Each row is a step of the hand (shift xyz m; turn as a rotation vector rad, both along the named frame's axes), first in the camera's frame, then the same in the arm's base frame.
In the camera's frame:
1: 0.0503 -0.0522 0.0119 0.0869 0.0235 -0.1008
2: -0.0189 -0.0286 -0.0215 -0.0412 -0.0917 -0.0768
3: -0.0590 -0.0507 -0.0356 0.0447 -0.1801 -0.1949
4: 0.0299 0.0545 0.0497 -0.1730 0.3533 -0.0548
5: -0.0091 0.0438 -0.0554 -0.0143 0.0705 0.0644
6: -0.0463 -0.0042 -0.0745 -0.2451 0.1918 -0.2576
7: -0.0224 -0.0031 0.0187 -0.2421 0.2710 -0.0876
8: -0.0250 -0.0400 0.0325 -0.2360 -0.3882 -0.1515
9: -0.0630 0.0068 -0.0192 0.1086 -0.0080 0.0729
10: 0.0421 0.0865 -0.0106 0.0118 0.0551 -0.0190
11: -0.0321 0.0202 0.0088 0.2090 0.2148 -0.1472
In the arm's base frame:
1: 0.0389 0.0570 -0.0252 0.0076 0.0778 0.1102
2: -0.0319 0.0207 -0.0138 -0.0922 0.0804 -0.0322
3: -0.0746 0.0223 -0.0354 -0.1117 0.2446 0.0101
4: 0.0615 -0.0469 0.0186 -0.1184 -0.3111 0.2167
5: -0.0354 -0.0084 0.0612 0.0388 -0.0883 0.0045
6: -0.0826 0.0152 0.0257 -0.3225 -0.1363 0.2016
7: -0.0061 -0.0186 -0.0219 -0.2035 -0.2732 0.1539
8: -0.0046 -0.0008 -0.0571 -0.3300 0.2236 -0.2654
9: -0.0596 -0.0281 -0.0067 0.1279 0.0265 -0.0103
10: 0.0379 -0.0336 0.0825 0.0049 -0.0233 0.0545
11: -0.0165 -0.0351 -0.0031 0.0994 0.0297 0.3174

